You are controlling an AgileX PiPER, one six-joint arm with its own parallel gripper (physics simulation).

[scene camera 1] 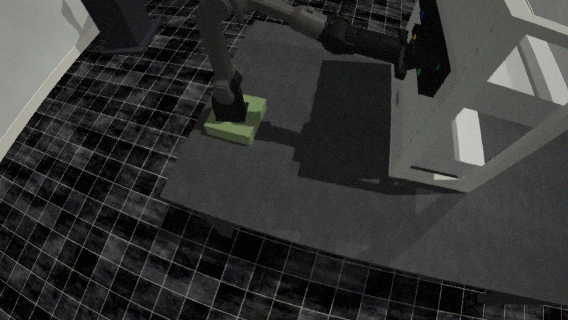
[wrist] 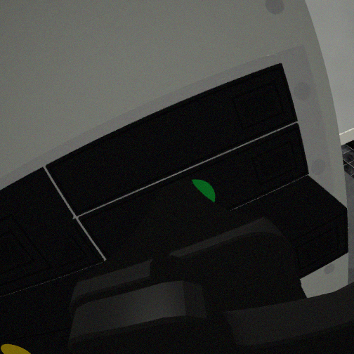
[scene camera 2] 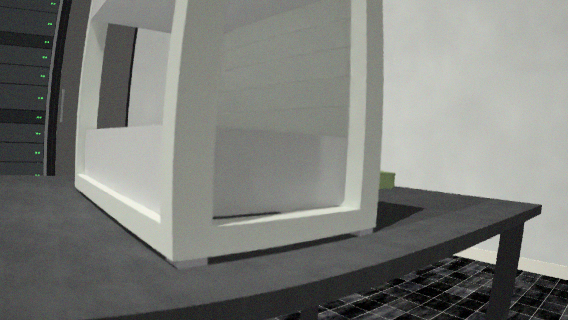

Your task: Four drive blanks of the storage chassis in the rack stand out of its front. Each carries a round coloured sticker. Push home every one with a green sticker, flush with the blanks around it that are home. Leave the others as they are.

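The dark storage chassis (scene camera 1: 434, 50) (wrist: 170, 145) is set in the pale rack (scene camera 1: 475, 45) (wrist: 125, 60). In the wrist view, a blank with a green sticker (wrist: 204, 189) (scene camera 1: 438, 67) looks level with the blank above it. The blank below it (wrist: 320, 200) stands out and shows its upper side. In scene camera 1, a second green sticker (scene camera 1: 419, 72) is nearer the arm, with a yellow sticker (scene camera 1: 414, 36) (wrist: 15, 349) and a blue sticker (scene camera 1: 422, 15) above. My gripper (scene camera 1: 414, 58) (wrist: 182, 200) is shut, its tips at the level blank's face, partly covering its sticker; contact is too dark to tell.
The arm's base stands on a green block (scene camera 1: 230, 132) (scene camera 2: 387, 180) on the dark table (scene camera 1: 300, 210) (scene camera 2: 450, 210). The rack's frame (scene camera 2: 192, 150) stands on the table. A dark cabinet (scene camera 1: 122, 25) is at the upper left of scene camera 1.
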